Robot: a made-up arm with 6 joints. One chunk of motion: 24 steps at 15 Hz.
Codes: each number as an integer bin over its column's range. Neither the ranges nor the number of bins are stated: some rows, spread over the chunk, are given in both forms.
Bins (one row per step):
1: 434 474 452 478 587 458
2: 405 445 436 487 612 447
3: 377 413 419 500 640 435
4: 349 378 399 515 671 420
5: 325 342 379 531 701 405
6: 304 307 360 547 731 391
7: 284 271 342 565 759 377
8: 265 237 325 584 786 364
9: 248 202 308 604 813 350
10: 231 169 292 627 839 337
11: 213 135 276 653 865 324
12: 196 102 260 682 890 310
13: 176 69 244 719 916 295
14: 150 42 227 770 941 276
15: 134 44 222 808 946 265
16: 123 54 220 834 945 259
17: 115 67 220 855 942 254
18: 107 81 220 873 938 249
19: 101 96 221 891 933 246
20: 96 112 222 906 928 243
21: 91 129 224 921 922 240
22: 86 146 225 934 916 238
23: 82 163 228 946 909 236
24: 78 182 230 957 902 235
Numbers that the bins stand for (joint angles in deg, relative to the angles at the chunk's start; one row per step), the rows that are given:
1: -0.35 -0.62 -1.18 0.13 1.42 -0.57
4: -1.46 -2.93 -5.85 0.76 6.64 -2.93
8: -2.56 -6.32 -12.38 1.94 13.78 -6.40
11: -3.23 -8.78 -16.69 3.11 18.69 -8.89
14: -4.06 -11.02 -21.01 5.11 23.41 -11.87
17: -4.51 -10.42 -21.63 6.56 23.47 -13.24
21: -4.82 -8.92 -21.28 7.68 22.23 -14.11
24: -4.99 -7.65 -20.75 8.29 20.99 -14.42
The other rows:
2: -0.73 -1.32 -2.59 0.28 2.98 -1.25
3: -1.10 -2.09 -4.09 0.50 4.72 -2.00
5: -1.77 -3.80 -7.62 1.03 8.50 -3.86
6: -2.05 -4.64 -9.29 1.30 10.37 -4.73
7: -2.31 -5.51 -10.88 1.61 12.11 -5.60
9: -2.78 -7.17 -13.87 2.28 15.46 -7.27
10: -3.00 -7.96 -15.28 2.67 17.07 -8.08
12: -3.46 -9.57 -18.10 3.61 20.24 -9.76
13: -3.72 -10.37 -19.51 4.24 21.86 -10.69
15: -4.26 -10.97 -21.45 5.75 23.72 -12.55
16: -4.41 -10.73 -21.63 6.20 23.66 -12.93
18: -4.62 -10.08 -21.63 6.86 23.22 -13.55
19: -4.69 -9.72 -21.54 7.17 22.91 -13.73
20: -4.76 -9.33 -21.45 7.42 22.60 -13.92
22: -4.89 -8.52 -21.19 7.90 21.86 -14.23
23: -4.94 -8.11 -20.92 8.11 21.42 -14.35

